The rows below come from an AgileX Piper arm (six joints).
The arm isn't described. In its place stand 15 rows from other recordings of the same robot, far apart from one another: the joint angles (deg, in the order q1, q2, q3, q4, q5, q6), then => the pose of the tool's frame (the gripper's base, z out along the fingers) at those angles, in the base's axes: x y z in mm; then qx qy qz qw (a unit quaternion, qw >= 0).
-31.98 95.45 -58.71 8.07 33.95 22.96 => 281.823, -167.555, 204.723, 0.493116, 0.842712, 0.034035, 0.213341
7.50 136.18 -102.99 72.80 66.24 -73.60 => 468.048, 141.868, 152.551, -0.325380, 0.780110, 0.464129, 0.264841
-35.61 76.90 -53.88 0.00 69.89 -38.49 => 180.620, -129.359, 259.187, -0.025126, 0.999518, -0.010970, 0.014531
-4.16 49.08 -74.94 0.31 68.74 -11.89 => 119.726, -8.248, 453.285, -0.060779, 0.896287, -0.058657, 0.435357
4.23 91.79 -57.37 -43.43 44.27 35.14 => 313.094, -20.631, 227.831, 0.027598, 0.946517, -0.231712, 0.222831
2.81 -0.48 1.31 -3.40 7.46 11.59 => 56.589, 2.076, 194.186, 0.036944, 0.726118, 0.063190, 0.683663
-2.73 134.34 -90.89 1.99 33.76 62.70 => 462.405, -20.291, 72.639, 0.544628, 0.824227, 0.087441, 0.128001
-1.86 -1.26 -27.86 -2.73 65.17 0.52 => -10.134, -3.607, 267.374, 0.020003, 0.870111, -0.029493, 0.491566
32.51 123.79 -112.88 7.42 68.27 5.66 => 386.863, 259.499, 245.404, -0.214446, 0.964994, 0.104272, 0.109207
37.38 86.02 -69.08 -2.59 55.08 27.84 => 243.877, 182.080, 293.311, -0.090425, 0.975575, 0.089839, 0.178902
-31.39 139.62 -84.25 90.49 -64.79 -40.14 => 333.724, -300.071, 67.124, 0.658138, 0.483067, -0.450707, 0.361058
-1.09 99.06 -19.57 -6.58 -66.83 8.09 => 260.616, 4.630, 147.770, 0.008579, 0.753269, 0.064927, 0.654444
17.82 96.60 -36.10 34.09 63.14 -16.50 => 175.362, 104.166, 132.922, 0.088900, -0.942069, -0.217872, 0.239028
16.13 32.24 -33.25 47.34 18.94 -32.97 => 105.886, 53.234, 343.518, -0.101319, 0.741362, 0.251299, 0.613975
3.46 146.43 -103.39 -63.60 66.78 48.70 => 476.676, -46.223, 58.372, 0.076312, 0.881228, -0.455456, 0.100864
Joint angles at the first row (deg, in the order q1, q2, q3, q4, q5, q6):
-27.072 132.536 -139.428 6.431 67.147 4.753
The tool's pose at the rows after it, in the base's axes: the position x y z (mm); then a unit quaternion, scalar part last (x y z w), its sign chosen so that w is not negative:
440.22, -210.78, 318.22, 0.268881, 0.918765, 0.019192, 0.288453
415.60, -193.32, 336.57, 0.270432, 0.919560, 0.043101, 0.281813
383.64, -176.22, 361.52, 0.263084, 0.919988, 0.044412, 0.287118
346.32, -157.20, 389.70, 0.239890, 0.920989, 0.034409, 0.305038
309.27, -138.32, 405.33, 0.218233, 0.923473, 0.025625, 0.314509
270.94, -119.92, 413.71, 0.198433, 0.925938, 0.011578, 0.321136
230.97, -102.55, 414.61, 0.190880, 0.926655, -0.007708, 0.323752
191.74, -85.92, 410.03, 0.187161, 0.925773, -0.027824, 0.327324
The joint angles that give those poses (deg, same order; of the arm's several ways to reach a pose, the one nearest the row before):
-27.073 125.563 -130.226 8.689 67.147 4.510
-27.002 117.896 -121.271 11.310 67.148 4.289
-27.002 109.323 -113.210 11.814 67.146 3.417
-27.001 100.121 -106.101 11.814 67.147 0.916
-27.001 91.505 -98.576 11.814 67.146 -1.577
-27.002 82.923 -90.946 11.115 67.146 -3.815
-27.001 74.152 -82.991 9.256 67.148 -4.490
-27.001 65.415 -75.271 7.191 67.148 -4.673

